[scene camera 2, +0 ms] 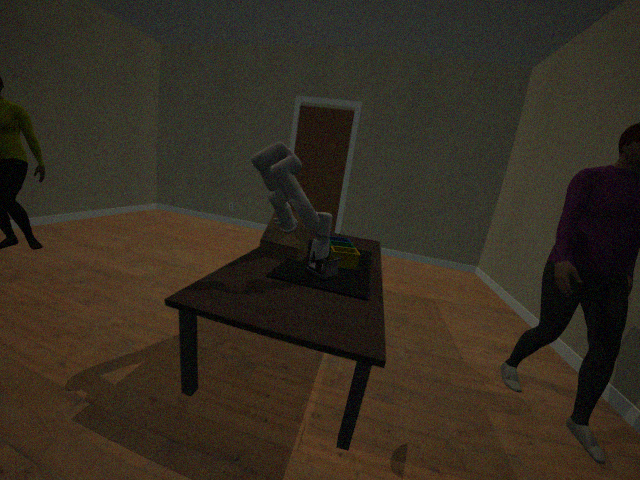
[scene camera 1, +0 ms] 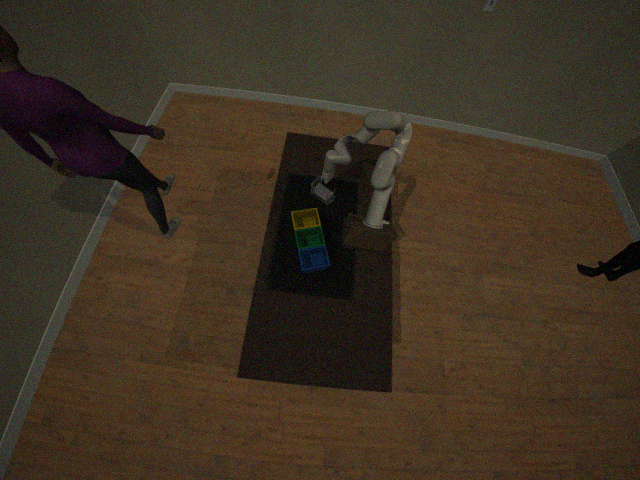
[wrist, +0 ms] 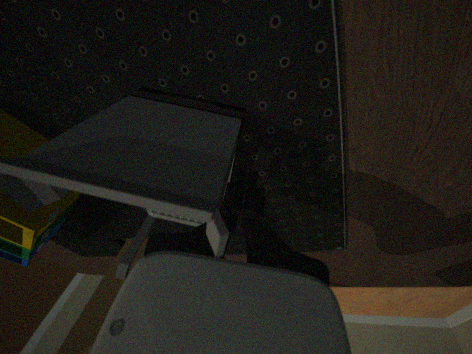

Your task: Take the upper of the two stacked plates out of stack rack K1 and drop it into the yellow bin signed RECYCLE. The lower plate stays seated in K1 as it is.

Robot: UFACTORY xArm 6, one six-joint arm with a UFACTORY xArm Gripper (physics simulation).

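Seen in the pictures: gripper, fingertip midpoint: (scene camera 2: 318,270) (scene camera 1: 325,184) (wrist: 246,181); arm's base, origin of the base link: (scene camera 2: 288,224) (scene camera 1: 372,224).
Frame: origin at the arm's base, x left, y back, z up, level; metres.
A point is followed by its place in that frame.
Observation:
The grey stack rack K1 (scene camera 1: 323,192) (scene camera 2: 329,266) @(x -0.350, y -0.336, z -0.103 m) (wrist: 150,150) @(x -0.331, y -0.350, z -0.102 m) stands on the dark mat, close to the yellow bin. Its grey side and long top edge show large in the wrist view. The two stacked plates cannot be told apart in these dark, grainy views. The yellow bin (scene camera 1: 306,219) @(x -0.088, y -0.394, z -0.179 m) (scene camera 2: 347,257) @(x -0.103, y -0.419, z -0.114 m) (wrist: 15,134) @(x -0.103, y -0.420, z -0.167 m) stands at the end of a row of bins; its RECYCLE sign cannot be read. My gripper (wrist: 246,181) @(x -0.353, y -0.281, z -0.138 m) is shut and empty. Its dark fingers are beside the rack's end, partly lost in shadow; whether they touch it is not clear.
A green bin (scene camera 1: 310,238) @(x 0.047, y -0.359, z -0.179 m) and a blue bin (scene camera 1: 314,258) @(x 0.179, y -0.325, z -0.179 m) continue the row from the yellow one. All stand on the black mat (scene camera 1: 336,286) @(x 0.346, y -0.182, z -0.185 m) on a dark brown table (scene camera 1: 320,341) @(x 0.663, y -0.264, z -0.198 m) (scene camera 2: 289,315) @(x -0.727, y -0.238, z -0.198 m). A person in purple (scene camera 1: 56,124) (scene camera 2: 602,217) is off to one side.

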